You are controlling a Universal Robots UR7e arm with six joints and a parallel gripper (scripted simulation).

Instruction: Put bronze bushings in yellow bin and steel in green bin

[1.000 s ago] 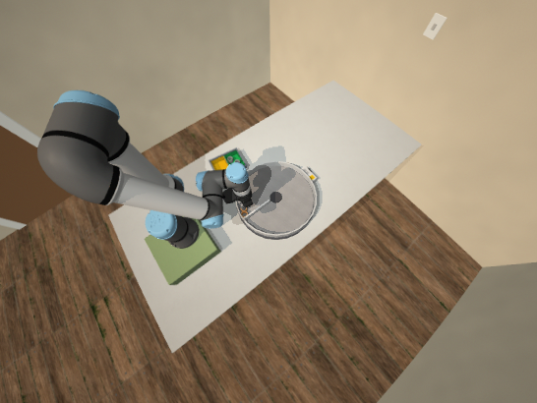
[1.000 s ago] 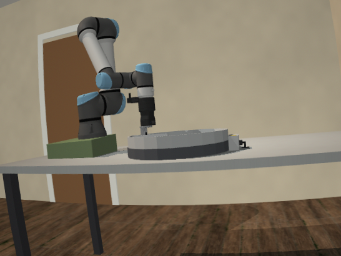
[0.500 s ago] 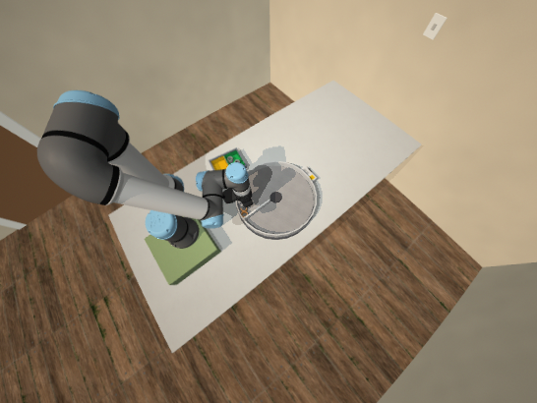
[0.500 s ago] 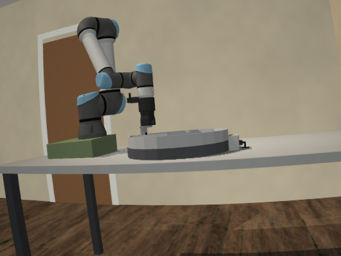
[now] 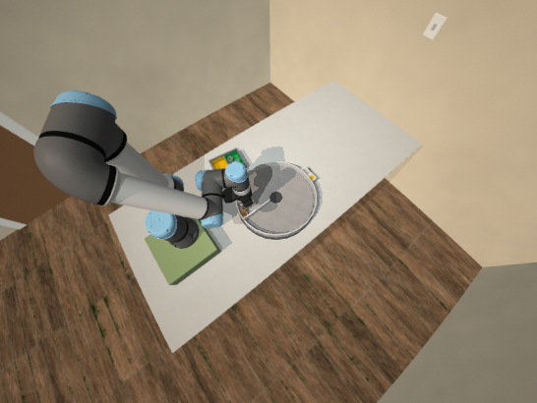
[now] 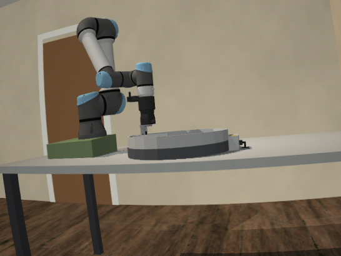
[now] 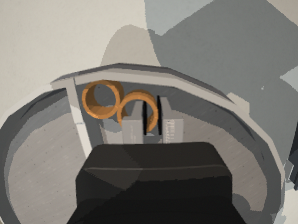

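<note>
Right now the yellow bin is 5 cm ahead of my hand, 30 cm to the left of it and 6 cm below it. Also, from my hand: grey turntable: 18 cm ahead, 4 cm to the right, 3 cm below.
</note>
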